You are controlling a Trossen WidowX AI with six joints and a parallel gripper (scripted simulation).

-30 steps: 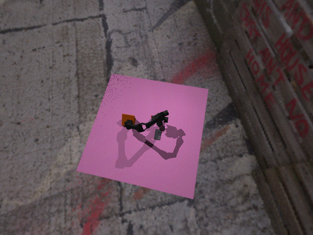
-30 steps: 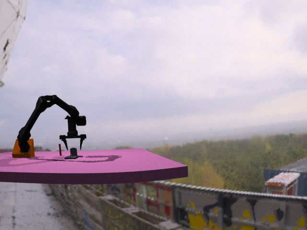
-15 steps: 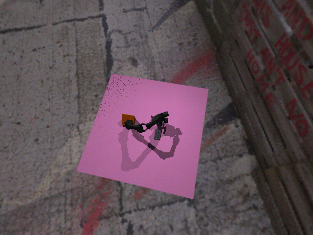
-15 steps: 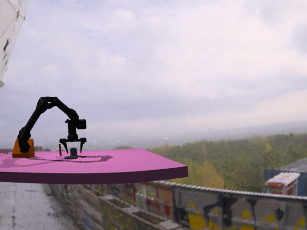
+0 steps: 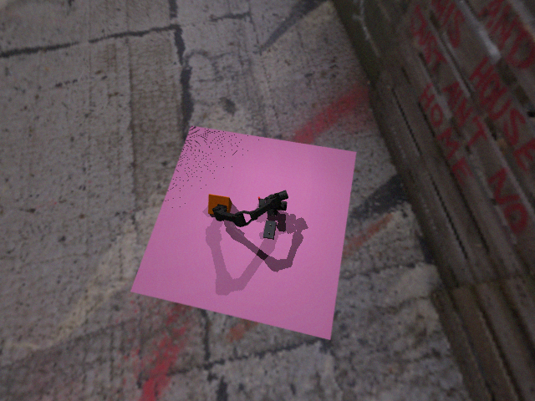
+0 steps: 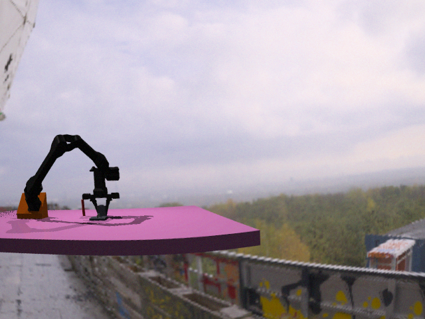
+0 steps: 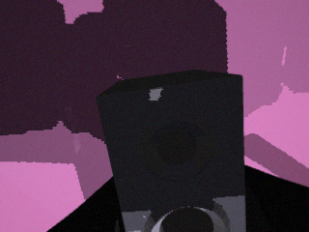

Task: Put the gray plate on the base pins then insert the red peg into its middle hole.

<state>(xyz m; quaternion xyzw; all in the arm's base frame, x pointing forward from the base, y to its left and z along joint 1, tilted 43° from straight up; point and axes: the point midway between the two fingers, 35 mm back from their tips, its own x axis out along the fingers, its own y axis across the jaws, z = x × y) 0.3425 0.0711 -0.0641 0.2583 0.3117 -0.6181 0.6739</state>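
Now: gripper tip 10 mm short of the pin base and 150 mm to the left of it. From my gripper tip the other things lie so: gray plate (30 mm above); then red peg (110 mm behind, 30 mm to the left, 30 mm above).
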